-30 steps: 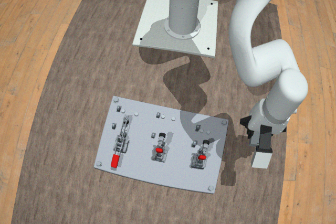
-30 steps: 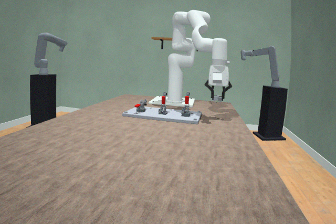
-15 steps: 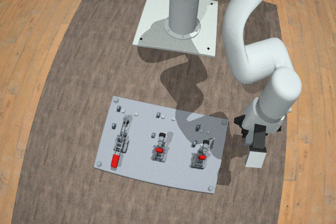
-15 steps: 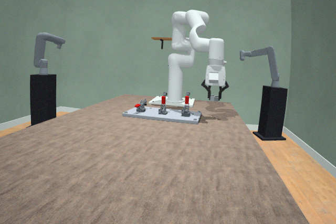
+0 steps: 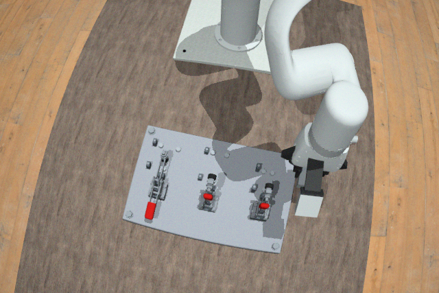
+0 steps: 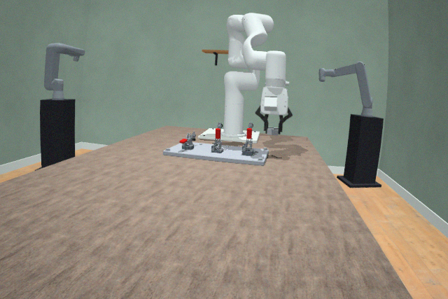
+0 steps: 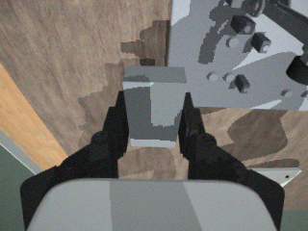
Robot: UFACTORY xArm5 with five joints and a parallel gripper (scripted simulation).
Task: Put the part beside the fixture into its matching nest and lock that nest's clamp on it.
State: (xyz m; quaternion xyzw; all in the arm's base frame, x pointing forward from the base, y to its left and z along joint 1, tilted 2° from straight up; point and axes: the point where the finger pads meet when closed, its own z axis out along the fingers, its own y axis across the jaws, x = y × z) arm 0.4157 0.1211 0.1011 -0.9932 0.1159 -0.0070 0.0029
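The grey fixture plate lies 190 mm to the right of my hand, 100 mm below it and 10 mm ahead of it.
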